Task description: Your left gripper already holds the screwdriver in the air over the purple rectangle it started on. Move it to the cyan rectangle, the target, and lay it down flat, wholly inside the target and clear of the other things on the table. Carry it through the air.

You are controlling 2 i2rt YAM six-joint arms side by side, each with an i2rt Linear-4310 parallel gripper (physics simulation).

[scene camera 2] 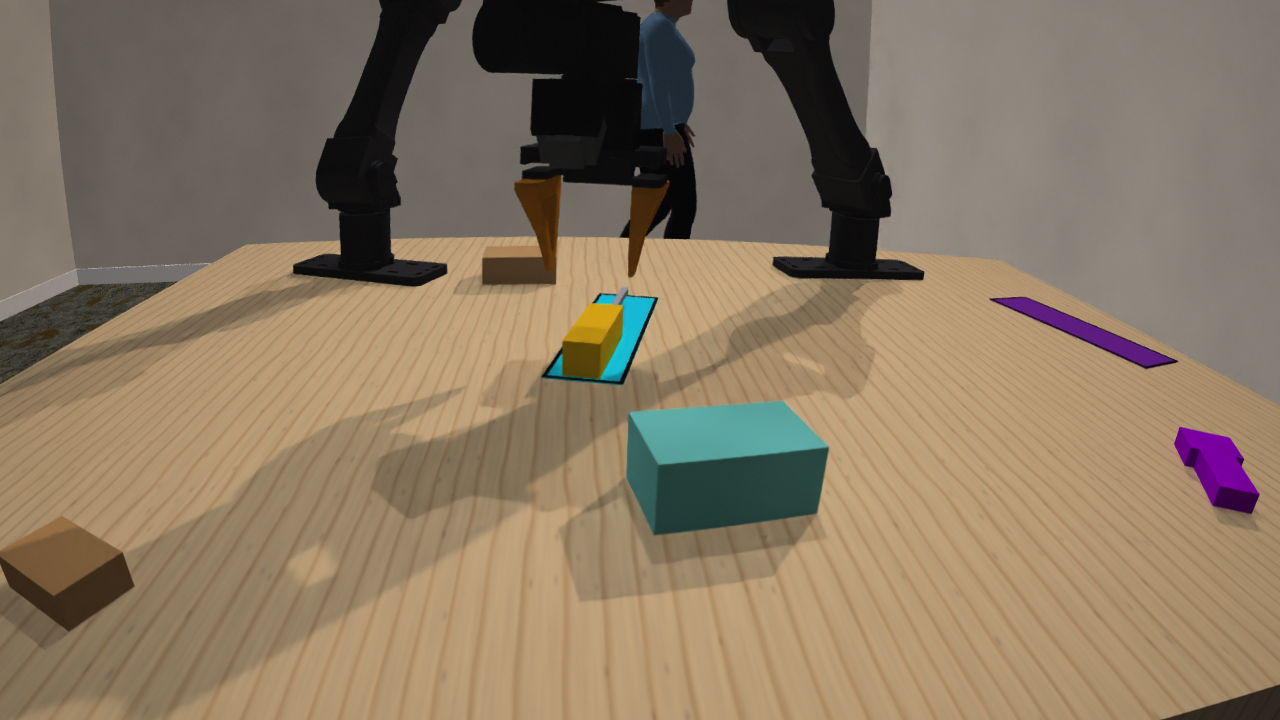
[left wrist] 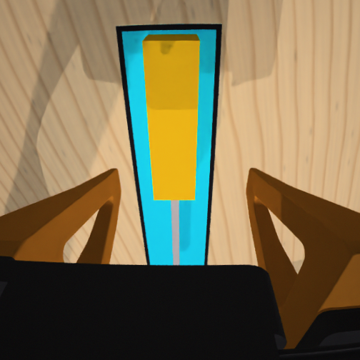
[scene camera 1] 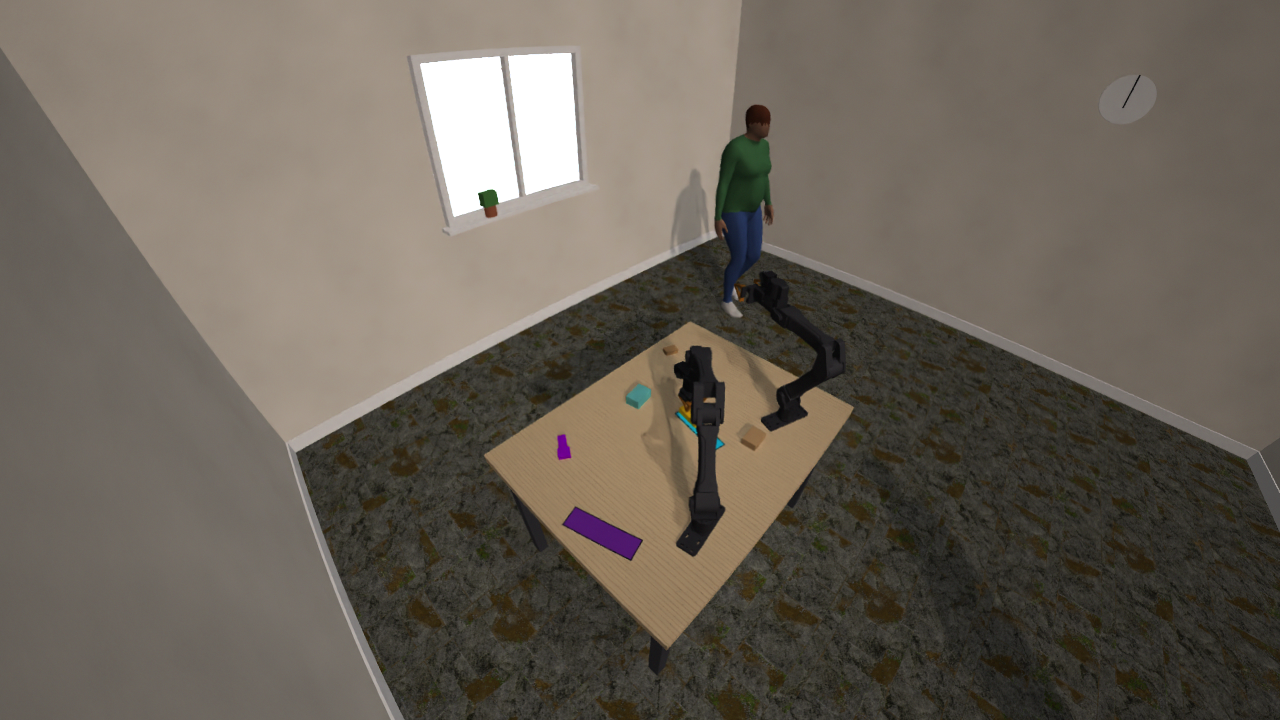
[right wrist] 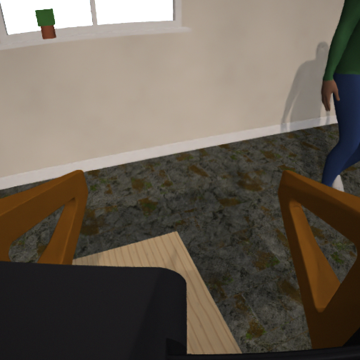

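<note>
The screwdriver, with a yellow handle and a thin grey shaft, lies flat on the cyan rectangle. The handle is inside the outline. The shaft tip is hidden in the left wrist view; in scene camera 2 it shows at the far edge, and I cannot tell whether it is inside. My left gripper is open and empty above the shaft end, its fingers apart from the screwdriver. The purple rectangle bears nothing. My right gripper is open and empty, high beyond the table.
A teal block lies nearer scene camera 2. One brown block lies behind the target, another brown block at the front left of that view. A purple T-shaped piece lies at its right.
</note>
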